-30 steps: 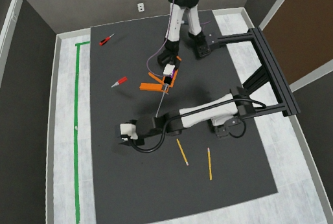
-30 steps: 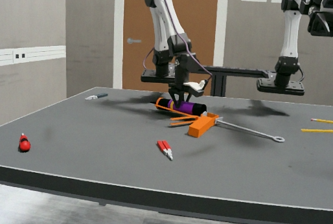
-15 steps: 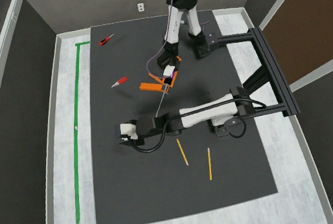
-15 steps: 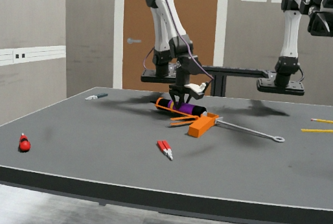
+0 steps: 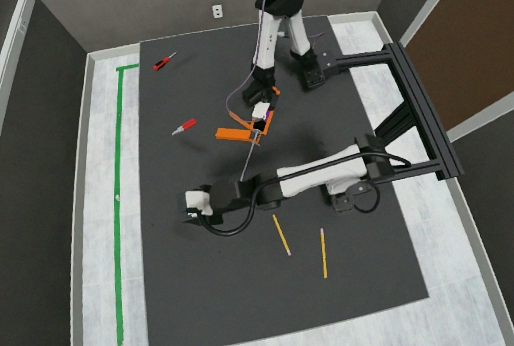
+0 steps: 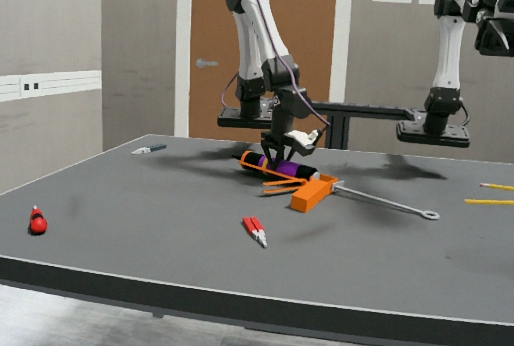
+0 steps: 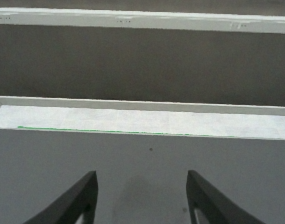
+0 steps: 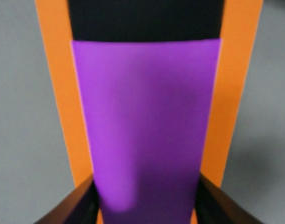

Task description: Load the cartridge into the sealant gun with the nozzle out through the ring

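Observation:
My right hand is 10 mm past the purple cartridge, 20 mm to the left of it and 10 mm above it. Round my right hand: grey tool (150 mm behind, 480 mm to the right, 30 mm below); then grey plunger rod (110 mm ahead, 250 mm to the left, 30 mm below); then thumb plate (70 mm ahead, 160 mm to the left, 20 mm below).

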